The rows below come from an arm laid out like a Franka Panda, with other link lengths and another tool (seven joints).
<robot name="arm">
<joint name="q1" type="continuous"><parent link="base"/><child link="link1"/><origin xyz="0 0 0.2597"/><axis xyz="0 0 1"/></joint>
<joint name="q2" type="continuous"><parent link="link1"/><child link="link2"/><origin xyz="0 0 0" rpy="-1.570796 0 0"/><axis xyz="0 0 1"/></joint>
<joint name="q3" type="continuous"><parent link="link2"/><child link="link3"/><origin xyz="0 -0.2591 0" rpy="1.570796 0 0"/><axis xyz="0 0 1"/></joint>
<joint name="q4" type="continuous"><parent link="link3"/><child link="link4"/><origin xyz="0.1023 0 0" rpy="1.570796 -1.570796 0"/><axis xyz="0 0 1"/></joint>
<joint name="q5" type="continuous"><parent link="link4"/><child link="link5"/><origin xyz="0.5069 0.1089 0" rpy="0 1.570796 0"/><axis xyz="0 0 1"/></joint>
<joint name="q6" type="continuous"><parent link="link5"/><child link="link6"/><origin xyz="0 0 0" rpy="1.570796 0 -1.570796"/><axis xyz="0 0 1"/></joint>
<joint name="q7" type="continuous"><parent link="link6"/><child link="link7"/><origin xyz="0.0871 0 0" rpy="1.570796 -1.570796 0"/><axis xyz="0 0 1"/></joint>
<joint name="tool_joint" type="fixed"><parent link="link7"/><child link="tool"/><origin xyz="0.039 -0.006 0.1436" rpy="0 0.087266 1.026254"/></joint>
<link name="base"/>
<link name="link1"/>
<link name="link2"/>
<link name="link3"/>
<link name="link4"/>
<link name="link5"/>
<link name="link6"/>
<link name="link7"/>
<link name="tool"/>
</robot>
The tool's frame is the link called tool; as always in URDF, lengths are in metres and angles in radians. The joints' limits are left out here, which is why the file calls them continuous.
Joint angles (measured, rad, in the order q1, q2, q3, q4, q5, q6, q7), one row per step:
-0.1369, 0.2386, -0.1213, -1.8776, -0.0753, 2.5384, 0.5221
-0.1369, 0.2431, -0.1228, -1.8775, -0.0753, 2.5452, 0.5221
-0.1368, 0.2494, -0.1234, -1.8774, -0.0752, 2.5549, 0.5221
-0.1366, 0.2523, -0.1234, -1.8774, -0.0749, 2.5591, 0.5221
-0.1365, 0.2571, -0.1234, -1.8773, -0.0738, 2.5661, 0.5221
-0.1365, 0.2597, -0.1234, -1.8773, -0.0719, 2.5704, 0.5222
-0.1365, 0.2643, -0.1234, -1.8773, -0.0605, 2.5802, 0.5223
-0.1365, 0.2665, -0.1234, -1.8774, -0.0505, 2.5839, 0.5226
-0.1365, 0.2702, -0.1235, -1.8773, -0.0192, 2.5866, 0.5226
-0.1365, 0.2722, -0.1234, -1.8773, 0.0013, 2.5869, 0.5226
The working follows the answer.
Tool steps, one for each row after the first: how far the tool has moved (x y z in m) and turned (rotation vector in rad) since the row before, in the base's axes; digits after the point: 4 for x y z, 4 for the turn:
0.0002, -0.0011, -0.0025, -0.0012, -0.0022, -0.0008
0.0006, -0.0004, -0.0035, -0.0013, -0.0033, 0.0004
0.0003, 0.0001, -0.0017, -0.0003, -0.0013, 0.0004
0.0005, 0.0001, -0.0028, 0.0000, -0.0024, 0.0002
0.0003, 0.0000, -0.0015, 0.0010, -0.0021, -0.0007
0.0005, 0.0001, -0.0027, 0.0078, -0.0076, -0.0053
0.0000, 0.0001, -0.0016, 0.0077, -0.0037, -0.0054
-0.0005, 0.0004, -0.0034, 0.0251, -0.0062, -0.0169
-0.0004, 0.0004, -0.0021, 0.0168, -0.0030, -0.0110

Tool pose at each row, in the base's axes (x y z in m, rotation vector in rad; rounded; the steps above come from the unrounded poses):
0.7423, -0.2341, 0.2211, 0.2502, 2.8038, -0.1892
0.7425, -0.2352, 0.2186, 0.2511, 2.8014, -0.1907
0.7431, -0.2357, 0.2151, 0.2503, 2.7980, -0.1919
0.7434, -0.2355, 0.2134, 0.2497, 2.7967, -0.1919
0.7439, -0.2355, 0.2106, 0.2495, 2.7943, -0.1914
0.7442, -0.2355, 0.2091, 0.2508, 2.7924, -0.1898
0.7448, -0.2353, 0.2064, 0.2604, 2.7857, -0.1789
0.7448, -0.2352, 0.2048, 0.2698, 2.7828, -0.1688
0.7443, -0.2348, 0.2013, 0.2997, 2.7788, -0.1369
0.7439, -0.2343, 0.1992, 0.3192, 2.7769, -0.1159

